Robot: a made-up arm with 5 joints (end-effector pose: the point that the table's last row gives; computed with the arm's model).
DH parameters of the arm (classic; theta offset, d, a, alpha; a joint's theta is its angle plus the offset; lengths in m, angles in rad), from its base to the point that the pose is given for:
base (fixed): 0 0 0.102 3.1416
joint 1: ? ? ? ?
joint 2: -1.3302 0 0.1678 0
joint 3: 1.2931 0 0.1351 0
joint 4: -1.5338 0.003 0 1.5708
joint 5: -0.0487 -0.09 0 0
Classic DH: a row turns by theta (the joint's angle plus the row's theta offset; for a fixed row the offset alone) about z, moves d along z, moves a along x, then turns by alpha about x.
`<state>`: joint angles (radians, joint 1 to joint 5).
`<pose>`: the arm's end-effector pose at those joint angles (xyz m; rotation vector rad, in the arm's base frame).
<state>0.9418 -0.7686 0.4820 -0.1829 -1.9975</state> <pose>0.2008 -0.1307 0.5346 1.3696 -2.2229 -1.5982</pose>
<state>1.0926 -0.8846 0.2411 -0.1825 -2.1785</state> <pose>0.1531 -0.0921 0.5914 -1.5409 2.4183 1.1155</pose>
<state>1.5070 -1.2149 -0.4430 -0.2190 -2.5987</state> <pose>0.0959 0.1426 0.6201 1.6014 -2.4973 0.4003</pose>
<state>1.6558 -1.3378 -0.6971 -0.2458 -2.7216</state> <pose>0.1248 0.2318 0.5693 1.3801 -2.2148 0.7746</pose>
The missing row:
joint 1: 0 -0.306 0.04 1.5708
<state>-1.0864 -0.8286 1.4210 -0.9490 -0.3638</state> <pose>0.1674 0.1306 0.4058 1.3310 -1.4303 0.4486</pose>
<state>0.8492 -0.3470 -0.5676 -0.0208 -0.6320</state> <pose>0.2060 -0.1136 0.6553 -0.2205 -2.6107 -0.5965</pose>
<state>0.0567 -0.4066 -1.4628 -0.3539 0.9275</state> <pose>0.0154 0.0079 0.6706 1.1372 2.2512 0.3410</pose>
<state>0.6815 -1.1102 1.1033 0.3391 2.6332</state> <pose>0.2063 -0.0807 0.3909 -1.4181 0.0883 1.6229</pose>
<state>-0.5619 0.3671 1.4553 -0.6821 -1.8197</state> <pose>0.2228 0.0796 0.2300 0.4335 -0.1610 -1.2850</pose>
